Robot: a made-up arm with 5 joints.
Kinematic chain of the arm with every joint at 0, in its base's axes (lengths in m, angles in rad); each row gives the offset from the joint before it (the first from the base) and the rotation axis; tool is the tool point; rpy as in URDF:
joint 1: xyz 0.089 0 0.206 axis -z
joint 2: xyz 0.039 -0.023 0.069 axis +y
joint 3: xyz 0.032 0 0.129 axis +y
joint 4: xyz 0.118 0 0.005 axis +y
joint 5: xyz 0.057 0.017 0 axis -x
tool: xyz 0 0 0 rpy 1.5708 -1.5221 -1.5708
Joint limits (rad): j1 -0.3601..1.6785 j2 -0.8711..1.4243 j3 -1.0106..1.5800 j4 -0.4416..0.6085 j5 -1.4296..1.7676
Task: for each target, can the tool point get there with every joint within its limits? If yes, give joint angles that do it. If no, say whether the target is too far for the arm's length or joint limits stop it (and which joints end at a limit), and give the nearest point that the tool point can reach.
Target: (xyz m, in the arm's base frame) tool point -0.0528 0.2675 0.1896
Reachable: no: joint limits stop it (at a limit: joint 1, joint 2, joint 3) | nearest point 0.0832 0.0018 0.2316 | short by 0.301 m
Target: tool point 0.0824 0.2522 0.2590
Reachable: no: joint limits stop it (at a limit: joint 1) | nearest point 0.1685 0.0235 0.2590 | short by 0.244 m
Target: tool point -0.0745 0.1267 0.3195
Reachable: no: joint limits stop it (at a limit: joint 1, joint 2, joint 3) | nearest point 0.0826 -0.0030 0.2657 | short by 0.211 m
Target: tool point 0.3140 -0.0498 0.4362
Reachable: yes | joints 0.1918 -0.0547 -0.2635 0.5130 0.6785
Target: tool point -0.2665 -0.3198 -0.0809
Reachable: no: too far | nearest point 0.0557 -0.2522 0.1080 | short by 0.380 m
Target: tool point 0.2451 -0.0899 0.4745
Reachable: yes | joints 0.4891 -0.3690 -0.1331 0.3892 0.4072
